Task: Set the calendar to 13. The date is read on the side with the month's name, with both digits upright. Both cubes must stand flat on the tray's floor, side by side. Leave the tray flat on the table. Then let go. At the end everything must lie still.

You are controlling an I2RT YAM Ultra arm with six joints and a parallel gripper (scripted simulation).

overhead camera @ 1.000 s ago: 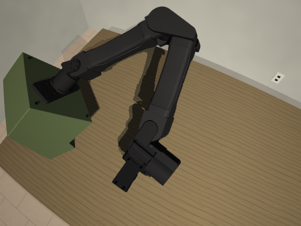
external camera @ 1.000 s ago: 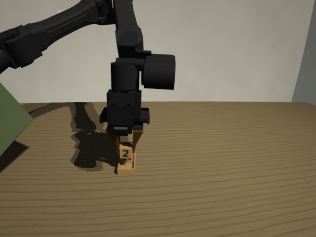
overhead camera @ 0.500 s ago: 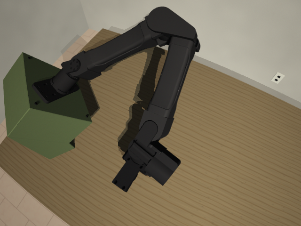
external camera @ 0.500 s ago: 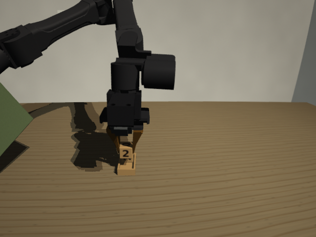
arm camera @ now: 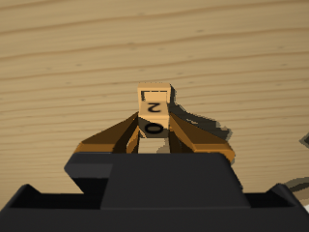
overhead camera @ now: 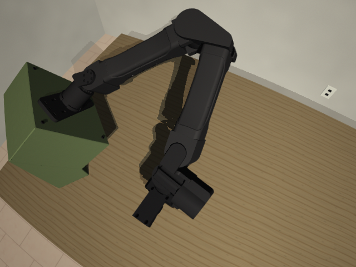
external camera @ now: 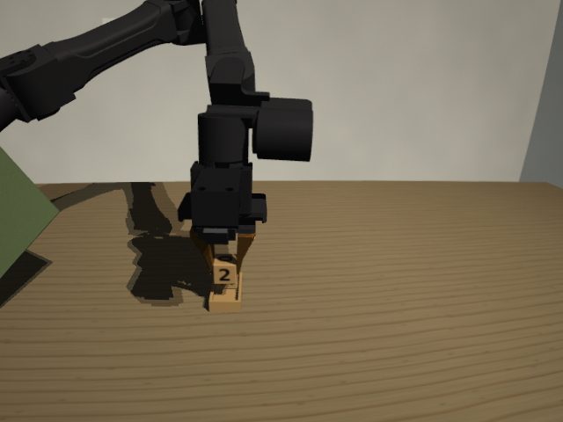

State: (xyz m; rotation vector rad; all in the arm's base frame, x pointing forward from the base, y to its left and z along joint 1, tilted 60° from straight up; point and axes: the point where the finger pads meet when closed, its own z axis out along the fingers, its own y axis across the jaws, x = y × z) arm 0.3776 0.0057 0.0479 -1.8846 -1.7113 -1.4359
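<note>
The wooden tray is 50 mm below my hand and 20 mm to the left of it. From my hand the other things lie so: wooden cube (right at my hand).
</note>
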